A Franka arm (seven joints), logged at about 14 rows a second.
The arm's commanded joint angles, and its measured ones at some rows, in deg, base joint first. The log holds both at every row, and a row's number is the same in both.
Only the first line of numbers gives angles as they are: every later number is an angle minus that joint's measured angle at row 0.
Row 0, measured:
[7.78, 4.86, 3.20, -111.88, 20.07, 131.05, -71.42]
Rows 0 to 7, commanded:
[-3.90, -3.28, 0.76, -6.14, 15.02, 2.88, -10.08]
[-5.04, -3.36, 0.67, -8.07, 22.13, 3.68, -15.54]
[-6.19, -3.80, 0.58, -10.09, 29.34, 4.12, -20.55]
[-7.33, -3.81, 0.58, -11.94, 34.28, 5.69, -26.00]
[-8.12, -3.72, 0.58, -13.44, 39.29, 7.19, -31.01]
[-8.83, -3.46, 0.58, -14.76, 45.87, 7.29, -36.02]
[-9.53, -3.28, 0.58, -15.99, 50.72, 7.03, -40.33]
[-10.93, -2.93, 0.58, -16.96, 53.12, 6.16, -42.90]
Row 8, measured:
[-8.82, -1.26, -0.15, -13.94, 47.55, 6.28, -37.90]
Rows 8 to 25, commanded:
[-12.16, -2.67, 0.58, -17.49, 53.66, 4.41, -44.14]
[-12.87, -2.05, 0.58, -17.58, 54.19, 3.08, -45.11]
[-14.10, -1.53, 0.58, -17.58, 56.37, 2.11, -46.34]
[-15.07, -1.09, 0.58, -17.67, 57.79, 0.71, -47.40]
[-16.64, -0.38, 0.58, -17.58, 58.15, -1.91, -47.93]
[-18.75, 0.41, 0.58, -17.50, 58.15, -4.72, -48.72]
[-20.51, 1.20, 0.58, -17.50, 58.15, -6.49, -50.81]
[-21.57, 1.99, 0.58, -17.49, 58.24, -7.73, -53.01]
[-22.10, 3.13, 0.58, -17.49, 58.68, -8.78, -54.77]
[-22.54, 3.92, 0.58, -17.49, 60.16, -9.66, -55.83]
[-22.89, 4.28, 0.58, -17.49, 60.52, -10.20, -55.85]
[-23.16, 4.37, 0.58, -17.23, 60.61, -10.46, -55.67]
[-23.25, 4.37, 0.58, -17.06, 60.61, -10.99, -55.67]
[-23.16, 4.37, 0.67, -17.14, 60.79, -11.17, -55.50]
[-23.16, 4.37, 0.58, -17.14, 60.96, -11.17, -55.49]
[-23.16, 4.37, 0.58, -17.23, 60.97, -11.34, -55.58]
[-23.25, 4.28, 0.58, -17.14, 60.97, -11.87, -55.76]
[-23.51, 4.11, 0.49, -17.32, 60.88, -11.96, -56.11]
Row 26, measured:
[-22.29, 4.78, 0.03, -17.15, 59.49, -10.58, -54.75]
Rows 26 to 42, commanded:
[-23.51, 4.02, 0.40, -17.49, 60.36, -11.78, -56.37]
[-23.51, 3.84, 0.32, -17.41, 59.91, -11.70, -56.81]
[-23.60, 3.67, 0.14, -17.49, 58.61, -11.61, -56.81]
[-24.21, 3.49, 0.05, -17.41, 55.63, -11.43, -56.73]
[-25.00, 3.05, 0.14, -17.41, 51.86, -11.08, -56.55]
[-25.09, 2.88, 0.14, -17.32, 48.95, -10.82, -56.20]
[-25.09, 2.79, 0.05, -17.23, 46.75, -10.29, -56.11]
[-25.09, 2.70, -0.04, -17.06, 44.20, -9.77, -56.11]
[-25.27, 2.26, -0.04, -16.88, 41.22, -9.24, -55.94]
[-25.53, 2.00, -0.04, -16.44, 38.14, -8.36, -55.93]
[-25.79, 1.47, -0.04, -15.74, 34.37, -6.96, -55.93]
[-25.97, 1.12, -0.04, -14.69, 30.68, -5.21, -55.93]
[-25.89, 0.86, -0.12, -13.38, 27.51, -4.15, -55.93]
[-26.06, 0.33, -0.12, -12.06, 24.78, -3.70, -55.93]
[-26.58, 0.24, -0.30, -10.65, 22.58, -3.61, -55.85]
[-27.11, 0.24, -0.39, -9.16, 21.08, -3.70, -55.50]
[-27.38, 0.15, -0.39, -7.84, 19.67, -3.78, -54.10]
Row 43, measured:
[-26.05, 0.44, -0.64, -10.27, 23.18, -3.63, -55.69]
